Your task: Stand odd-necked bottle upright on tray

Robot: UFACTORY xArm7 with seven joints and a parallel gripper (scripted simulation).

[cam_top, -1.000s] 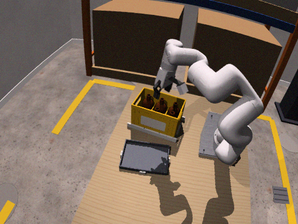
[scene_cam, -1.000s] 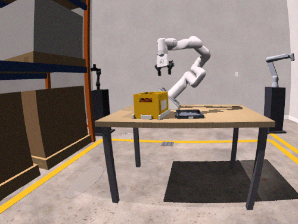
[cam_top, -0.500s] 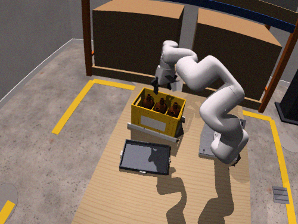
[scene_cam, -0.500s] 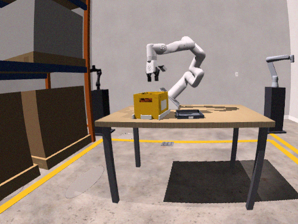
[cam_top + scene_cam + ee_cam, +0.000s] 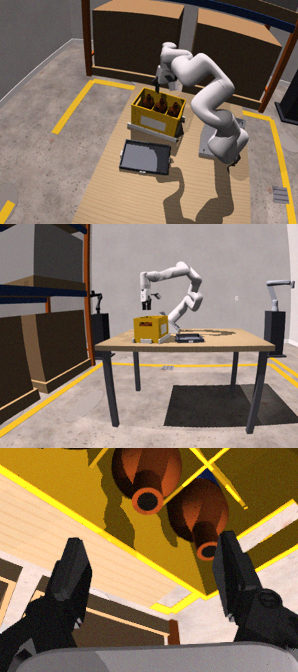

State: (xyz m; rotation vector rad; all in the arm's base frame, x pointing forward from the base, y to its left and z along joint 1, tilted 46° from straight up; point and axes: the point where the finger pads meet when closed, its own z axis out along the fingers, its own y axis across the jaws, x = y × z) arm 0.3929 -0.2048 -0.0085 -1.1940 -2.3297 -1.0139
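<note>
Right now the yellow crate is 160 mm below my hand, 40 mm to the left of it and 10 mm ahead of it. Round my hand: dark grey tray: 320 mm to the left, 230 mm below, 20 mm ahead.
</note>
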